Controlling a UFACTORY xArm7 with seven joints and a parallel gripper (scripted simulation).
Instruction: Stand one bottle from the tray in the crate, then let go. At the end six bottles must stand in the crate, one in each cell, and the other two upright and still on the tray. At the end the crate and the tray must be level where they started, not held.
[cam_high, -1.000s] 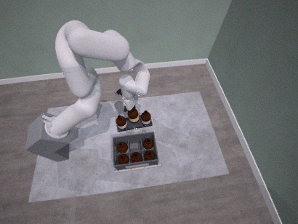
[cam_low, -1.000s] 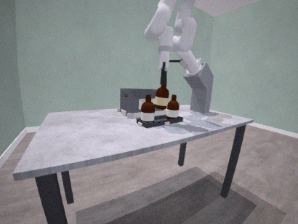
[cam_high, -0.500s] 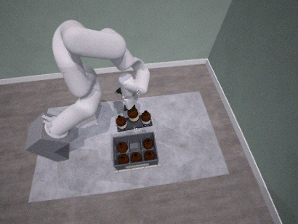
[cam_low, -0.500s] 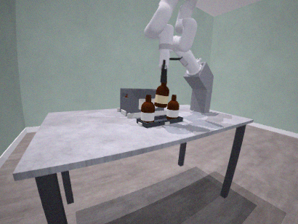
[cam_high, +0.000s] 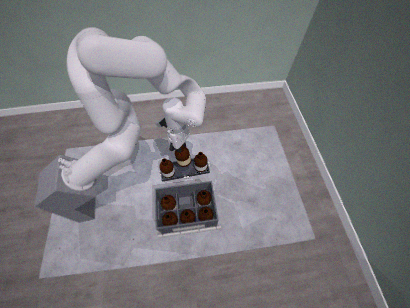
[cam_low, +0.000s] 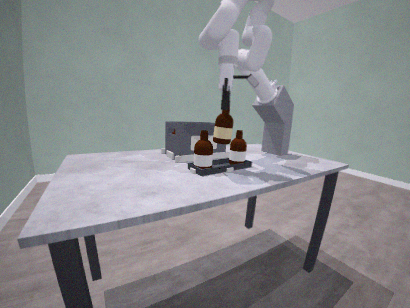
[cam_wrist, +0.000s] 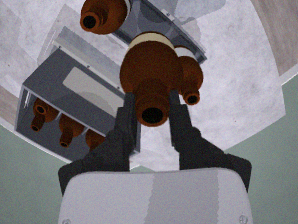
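Now: hand 8 cm above the glass bottle. From my hand the other things lie so: grey crate: 8 cm ahead, 24 cm to the right, 18 cm below; then dark tray: 25 cm below.
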